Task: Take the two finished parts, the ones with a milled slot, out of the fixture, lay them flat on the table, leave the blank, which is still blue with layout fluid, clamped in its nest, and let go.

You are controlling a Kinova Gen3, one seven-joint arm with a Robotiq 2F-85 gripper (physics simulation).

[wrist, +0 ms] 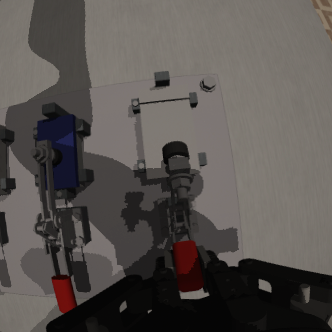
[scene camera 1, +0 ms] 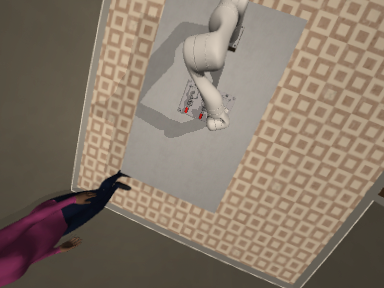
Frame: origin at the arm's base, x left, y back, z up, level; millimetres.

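Seen in the pictures: gripper, between the fingertips: (wrist: 183, 258).
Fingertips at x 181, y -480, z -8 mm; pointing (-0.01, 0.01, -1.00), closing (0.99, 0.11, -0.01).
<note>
A point is followed by its place in that frame.
My gripper (wrist: 183, 258) {x 181, y -480, z -8 mm} is shut on the red handle (wrist: 185, 252) {x 180, y -467, z 14 mm} of the right toggle clamp in the wrist view; the arm hides it in the scene view. This clamp's black pad (wrist: 175, 149) {x 172, y -398, z 39 mm} is seen side-on over the lower part of a pale finished part (wrist: 167, 125) {x 169, y -363, z -31 mm}, its arm tilted up. The pale part lies between corner blocks; a dark line runs along its far edge. The blue blank (wrist: 67, 135) {x 74, y -373, z -21 mm} sits in the middle nest, under another clamp's pad (wrist: 57, 156) {x 69, y -394, z -14 mm}. A further nest shows partly at the left edge; its part is unclear.
The fixture plate (wrist: 111, 112) {x 109, y -343, z -47 mm} carries the nests, clamps and a hex bolt (wrist: 208, 83) {x 213, y -313, z -41 mm} at its far right corner. The blank's clamp has a red handle (wrist: 64, 293) {x 78, y -515, z -1 mm} left of my gripper. Grey table (scene camera 1: 170, 157) {x 17, y -923, z -63 mm} surrounds the fixture. A person (scene camera 1: 42, 222) is at lower left.
</note>
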